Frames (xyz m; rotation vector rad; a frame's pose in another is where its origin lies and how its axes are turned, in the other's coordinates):
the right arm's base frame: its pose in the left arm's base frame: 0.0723 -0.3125 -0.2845 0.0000 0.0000 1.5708
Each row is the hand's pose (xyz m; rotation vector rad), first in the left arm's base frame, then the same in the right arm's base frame.
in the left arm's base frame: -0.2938 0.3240 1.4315 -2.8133 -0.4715 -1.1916
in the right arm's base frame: 0.6365 0.3661 1.7160 2.0400 -1.4544 0.7882
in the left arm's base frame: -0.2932 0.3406 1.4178 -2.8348 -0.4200 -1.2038
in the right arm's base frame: 0.6531 0.3655 1.7023 2.0032 -1.4862 0.7727
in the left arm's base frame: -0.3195 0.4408 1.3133 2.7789 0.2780 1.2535
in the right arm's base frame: 0.7533 0.3918 1.5978 1.8565 -1.5188 0.6865
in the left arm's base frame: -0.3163 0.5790 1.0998 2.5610 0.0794 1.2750
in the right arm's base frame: 0.8915 0.3886 1.3843 1.6263 -1.5285 0.5372
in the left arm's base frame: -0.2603 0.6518 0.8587 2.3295 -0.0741 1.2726
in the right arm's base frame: 0.9643 0.3326 1.1432 1.4103 -1.5030 0.3840
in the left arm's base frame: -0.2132 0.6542 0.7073 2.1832 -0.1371 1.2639
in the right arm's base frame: 0.9667 0.2855 0.9918 1.2912 -1.4643 0.2911
